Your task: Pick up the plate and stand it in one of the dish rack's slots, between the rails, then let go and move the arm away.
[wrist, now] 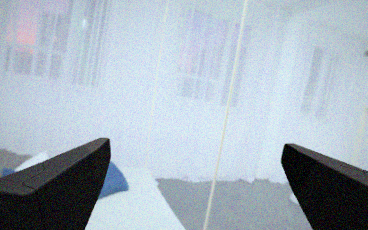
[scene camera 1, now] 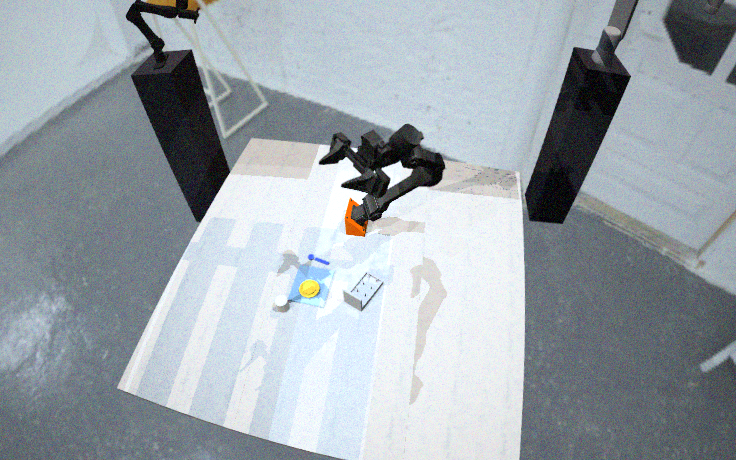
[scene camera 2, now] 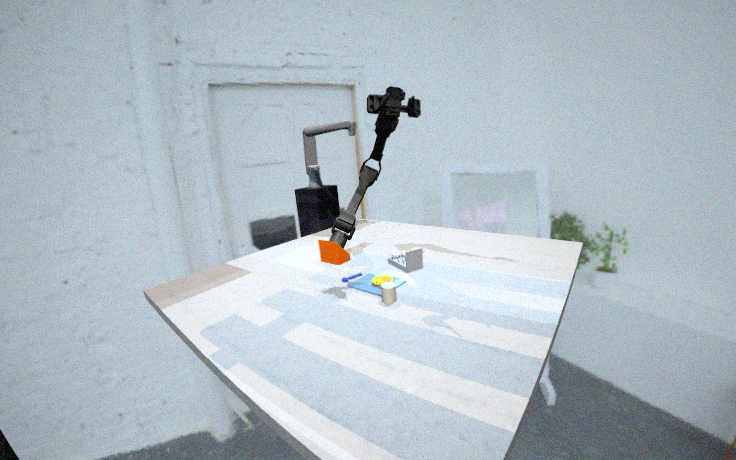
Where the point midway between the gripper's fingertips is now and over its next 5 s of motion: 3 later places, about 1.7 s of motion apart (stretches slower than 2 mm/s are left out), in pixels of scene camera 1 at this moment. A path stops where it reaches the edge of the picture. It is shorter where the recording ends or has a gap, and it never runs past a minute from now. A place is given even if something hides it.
My gripper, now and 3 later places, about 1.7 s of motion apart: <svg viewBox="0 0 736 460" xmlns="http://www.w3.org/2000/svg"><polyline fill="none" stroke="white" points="330,173 293,258 307,287 306,282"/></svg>
